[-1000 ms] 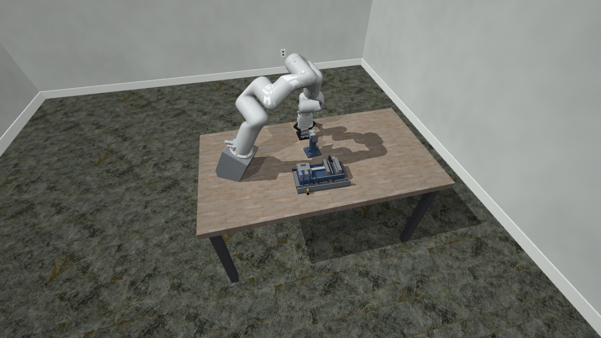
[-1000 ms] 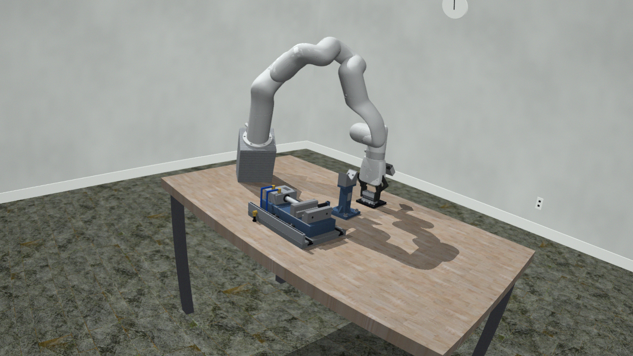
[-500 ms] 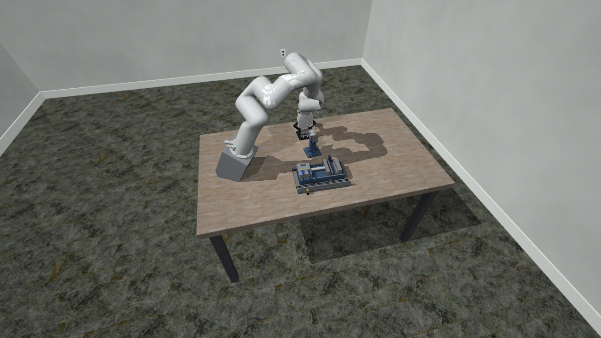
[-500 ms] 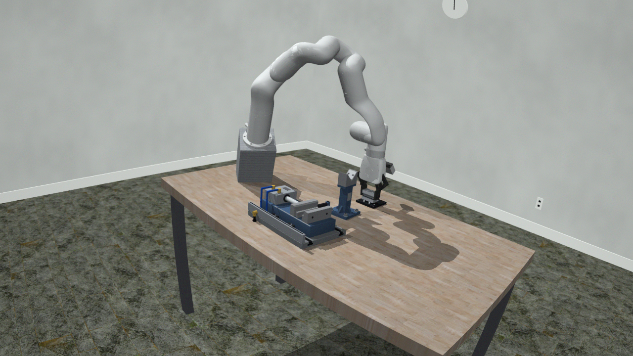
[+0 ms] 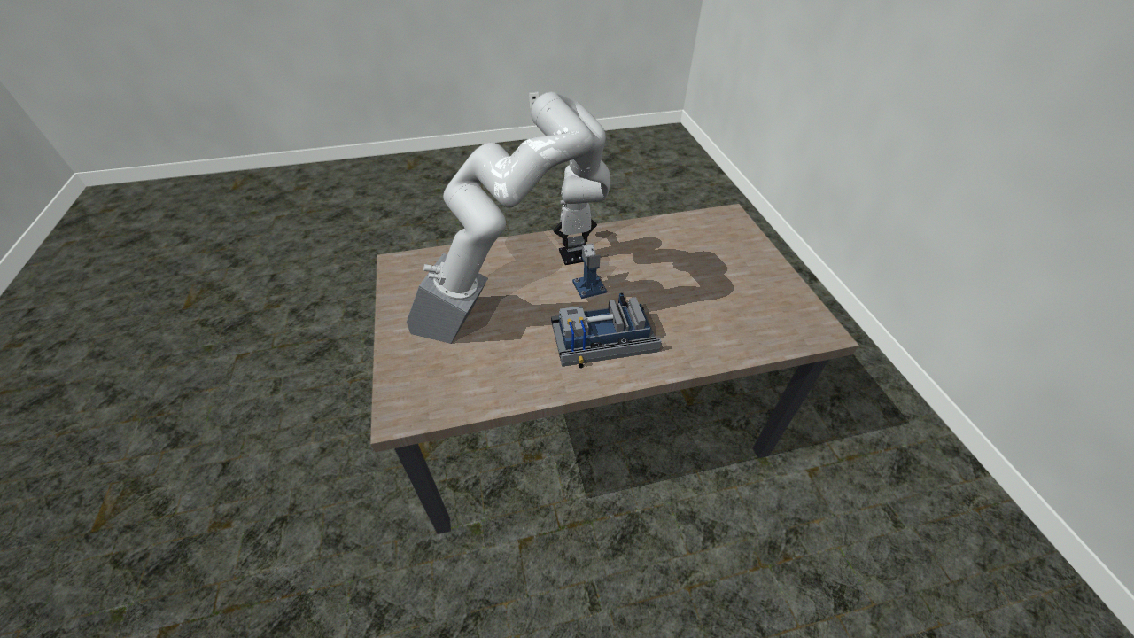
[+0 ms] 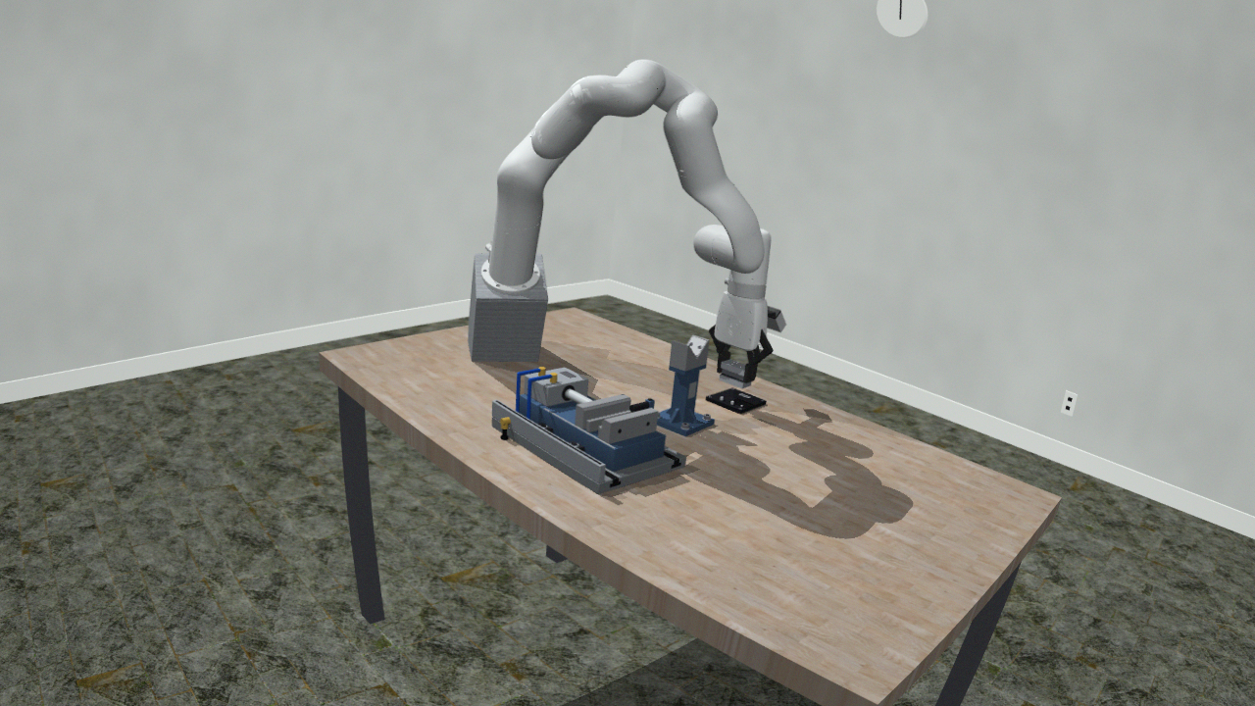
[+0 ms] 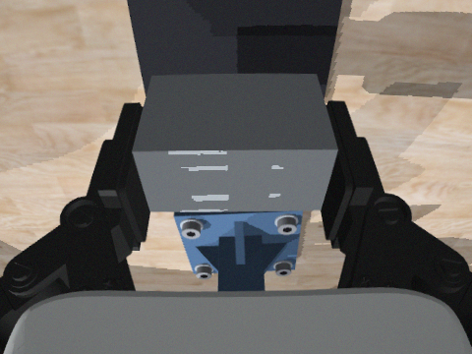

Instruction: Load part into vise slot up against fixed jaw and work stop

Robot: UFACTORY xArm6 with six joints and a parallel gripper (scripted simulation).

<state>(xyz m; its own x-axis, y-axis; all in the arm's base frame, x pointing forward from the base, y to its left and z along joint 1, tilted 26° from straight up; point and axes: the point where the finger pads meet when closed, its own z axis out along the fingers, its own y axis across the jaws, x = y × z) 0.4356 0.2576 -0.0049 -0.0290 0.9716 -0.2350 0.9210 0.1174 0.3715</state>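
Right now the black infeed plate is 7 cm below my hand and 1 cm to the left of it. Also, from my hand: dark work stop rod 34 cm to the right, 7 cm ahead, 2 cm above; then blue v-block stand 16 cm to the right, 2 cm below, 1 cm ahead; then grey block 1 cm to the right, 1 cm below.
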